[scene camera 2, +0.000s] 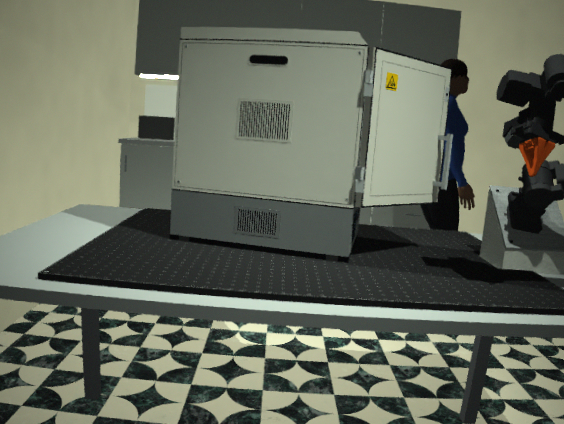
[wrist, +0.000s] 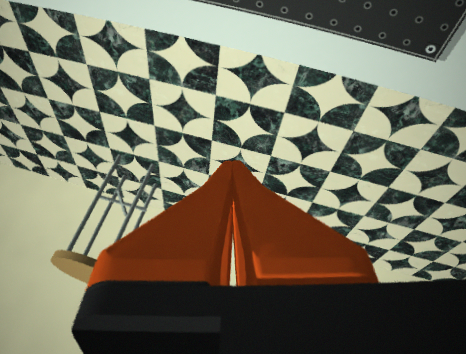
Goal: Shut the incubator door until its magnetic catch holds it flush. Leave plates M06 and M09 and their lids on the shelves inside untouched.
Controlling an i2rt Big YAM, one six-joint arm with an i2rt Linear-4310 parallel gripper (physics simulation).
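Frame: origin at the arm's base, x back, y right, z up, level; millimetres.
Seen in the pictures: gripper, fingertip midpoint: [scene camera 2: 532,176] [wrist: 232,175]; arm's base at its link origin: [scene camera 2: 523,213].
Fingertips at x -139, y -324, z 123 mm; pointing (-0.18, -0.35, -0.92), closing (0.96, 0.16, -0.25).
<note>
Offsets run from my fingertips to a thing's middle. "spot": to the spot under its first point. Level surfaces: height alone.
The white incubator [scene camera 2: 320,125] stands on the black perforated board with its side panel toward scene camera 2. Its door @[spot: dx -234, dy +246, dz +59 mm] [scene camera 2: 405,135] stands wide open on the right, swung out from the hinges, with a yellow warning label near the top. A grey bar handle @[spot: dx -107, dy +318, dz +0 mm] [scene camera 2: 444,161] is at the door's far edge. My gripper [scene camera 2: 533,173] [wrist: 232,175] has orange fingers, shut and empty. In scene camera 2 it shows to the right of the door and handle, apart from them, pointing down. The incubator's inside, with plates M06 and M09 and their lids, is hidden.
The black perforated board @[dz -260 mm] [scene camera 2: 210,272] [wrist: 325,15] lies on the pale table @[dz -273 mm] [scene camera 2: 45,250]. The arm's grey slanted base [scene camera 2: 492,235] stands at the right. A person in blue [scene camera 2: 456,135] stands behind the door. A stool [wrist: 75,260] shows at the left of the wrist view.
</note>
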